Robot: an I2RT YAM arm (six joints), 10 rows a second.
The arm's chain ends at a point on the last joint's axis. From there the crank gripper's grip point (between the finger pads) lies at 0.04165 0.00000 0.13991 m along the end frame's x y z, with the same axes.
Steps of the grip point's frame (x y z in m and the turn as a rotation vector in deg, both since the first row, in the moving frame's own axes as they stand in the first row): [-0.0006 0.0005 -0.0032 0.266 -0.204 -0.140]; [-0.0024 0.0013 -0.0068 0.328 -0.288 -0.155]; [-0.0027 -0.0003 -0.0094 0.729 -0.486 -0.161]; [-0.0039 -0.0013 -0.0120 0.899 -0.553 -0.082]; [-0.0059 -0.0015 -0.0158 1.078 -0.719 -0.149]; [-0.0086 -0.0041 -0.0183 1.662 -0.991 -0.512]
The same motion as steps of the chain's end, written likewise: [-0.0001 0.0013 -0.0033 0.266 -0.204 -0.140]; [-0.0017 0.0022 -0.0070 0.328 -0.288 -0.155]; [-0.0015 0.0016 -0.0097 0.729 -0.486 -0.161]; [-0.0025 0.0010 -0.0124 0.899 -0.553 -0.082]; [-0.0041 0.0012 -0.0163 1.078 -0.719 -0.149]; [-0.0062 0.0003 -0.0189 1.662 -0.991 -0.512]
